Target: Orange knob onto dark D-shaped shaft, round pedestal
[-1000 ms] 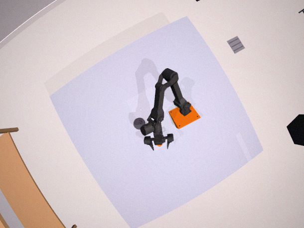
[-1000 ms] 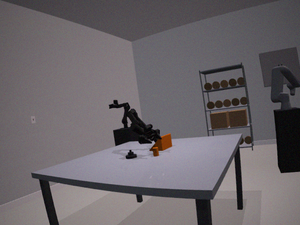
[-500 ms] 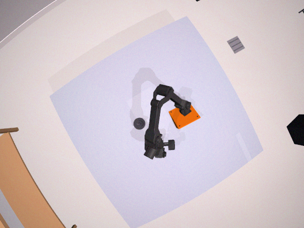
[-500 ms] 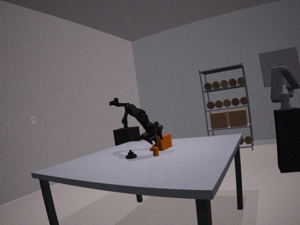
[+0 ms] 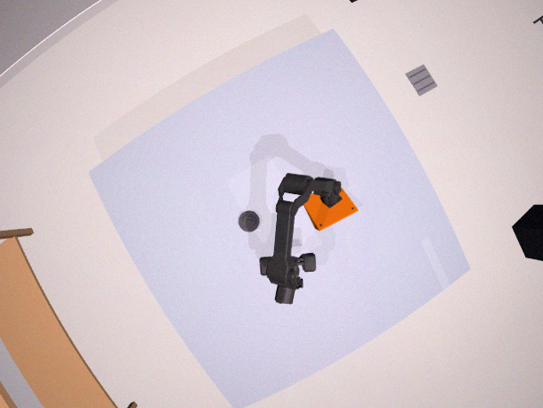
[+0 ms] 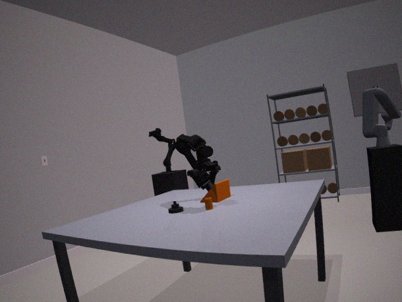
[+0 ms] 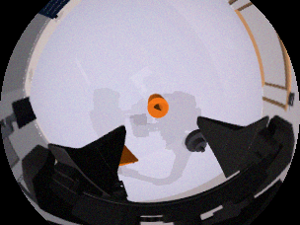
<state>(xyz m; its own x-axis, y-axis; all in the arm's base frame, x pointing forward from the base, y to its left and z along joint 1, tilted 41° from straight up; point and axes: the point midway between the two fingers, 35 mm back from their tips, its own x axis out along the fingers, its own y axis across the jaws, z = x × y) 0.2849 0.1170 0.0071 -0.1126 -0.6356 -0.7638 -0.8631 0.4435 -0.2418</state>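
Now: gripper tip 10 cm above the orange knob. From my gripper tip the other things lie so: dark round pedestal: 19 cm to the right, 10 cm below, 4 cm ahead.
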